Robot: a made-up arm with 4 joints.
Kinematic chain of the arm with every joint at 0, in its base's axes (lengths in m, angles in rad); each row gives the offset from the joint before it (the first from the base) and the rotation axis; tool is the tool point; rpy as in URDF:
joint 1: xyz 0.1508 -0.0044 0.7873 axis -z
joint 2: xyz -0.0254 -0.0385 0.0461 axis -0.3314 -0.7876 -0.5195
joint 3: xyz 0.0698 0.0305 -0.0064 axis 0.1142 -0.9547 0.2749
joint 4: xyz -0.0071 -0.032 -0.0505 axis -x
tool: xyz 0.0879 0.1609 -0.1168 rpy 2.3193 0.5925 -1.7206
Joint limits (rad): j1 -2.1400..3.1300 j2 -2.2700..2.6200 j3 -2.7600..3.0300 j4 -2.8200..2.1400
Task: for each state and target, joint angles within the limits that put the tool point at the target. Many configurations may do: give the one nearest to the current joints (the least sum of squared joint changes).
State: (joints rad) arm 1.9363 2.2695 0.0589 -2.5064
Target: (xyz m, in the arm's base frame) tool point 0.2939 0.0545 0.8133
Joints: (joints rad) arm 1.8979 2.5626 0.6178 -2.2816
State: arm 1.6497 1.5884 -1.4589 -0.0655
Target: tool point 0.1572 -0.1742 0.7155
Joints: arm 1.3023 1.3208 -1.2782 0.0190
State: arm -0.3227 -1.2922 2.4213 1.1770
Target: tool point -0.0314 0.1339 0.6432
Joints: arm -1.0032 -1.8365 1.5649 1.6529
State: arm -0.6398 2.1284 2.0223 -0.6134
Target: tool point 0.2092 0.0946 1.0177
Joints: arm -0.2307 2.6075 1.4480 -0.4925
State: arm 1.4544 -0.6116 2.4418 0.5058
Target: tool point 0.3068 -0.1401 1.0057
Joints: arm 1.3607 -0.3505 2.3839 0.8451
